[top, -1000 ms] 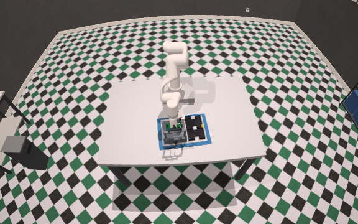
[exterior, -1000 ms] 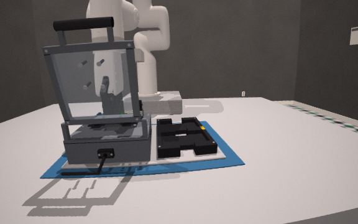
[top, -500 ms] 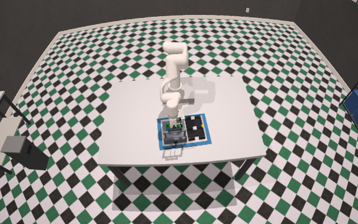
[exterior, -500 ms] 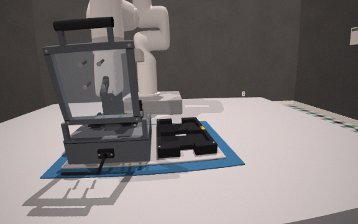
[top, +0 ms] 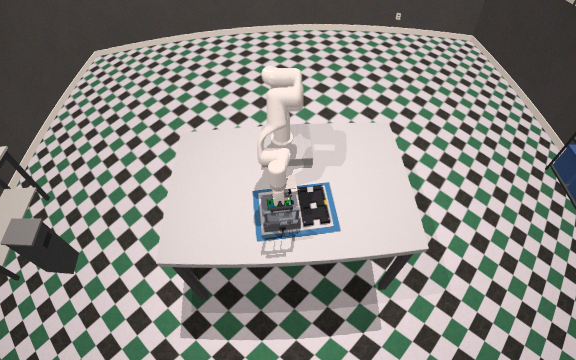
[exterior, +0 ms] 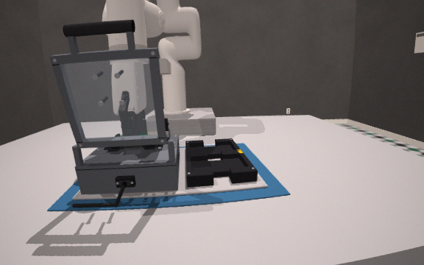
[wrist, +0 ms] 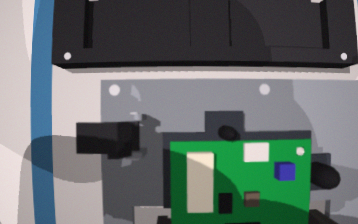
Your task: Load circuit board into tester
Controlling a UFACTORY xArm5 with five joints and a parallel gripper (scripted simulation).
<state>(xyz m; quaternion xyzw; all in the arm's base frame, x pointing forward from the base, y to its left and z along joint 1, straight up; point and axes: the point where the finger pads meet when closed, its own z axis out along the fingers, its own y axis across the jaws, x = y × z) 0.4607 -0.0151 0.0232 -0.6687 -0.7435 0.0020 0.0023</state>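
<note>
Now: hand right at the green circuit board. Also, from my hand: black block 7 cm behind, 5 cm to the left, 1 cm above; then clear lid 12 cm ahead, 1 cm to the left, 10 cm above; then grey tester 3 cm ahead, 4 cm to the left, 3 cm above.
</note>
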